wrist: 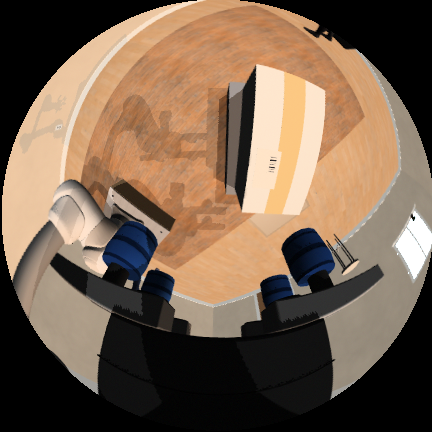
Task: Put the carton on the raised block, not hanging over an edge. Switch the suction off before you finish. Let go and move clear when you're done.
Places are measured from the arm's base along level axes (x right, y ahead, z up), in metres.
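Pixels of known places: hand at its tool point: (218,267).
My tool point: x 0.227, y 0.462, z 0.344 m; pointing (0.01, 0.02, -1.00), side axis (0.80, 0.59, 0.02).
Behind a point stands the place of what it marks.
The carton (286,145) {y 0.628, x 0.263, z 0.171 m}, pale with a yellow-orange tape band and a barcode label, is right of the middle in the wrist view. It lies flat on the raised block (233,145) {y 0.562, x 0.205, z 0.019 m}, a grey block whose left part shows along the carton's dark left side. The carton hides the rest of the block, so I cannot tell whether the carton hangs over its right or near edge. My gripper (218,270) {y 0.462, x 0.227, z 0.344 m}, with four blue suction cups, is open and holds nothing. The cups are clear of the carton, with a gap between them and its near end.
The brown wood-grain surface (185,55) {y 0.775, x -0.179, z -0.100 m} bears shadows of the arm. The arm's pale links (75,215) {y 0.154, x -0.116, z 0.212 m} and a grey box-like base (159,220) {y 0.127, x 0.148, z -0.024 m} are at the left. A pale flat panel (269,225) lies near the carton's near end. A small round stool (350,266) stands at the right.
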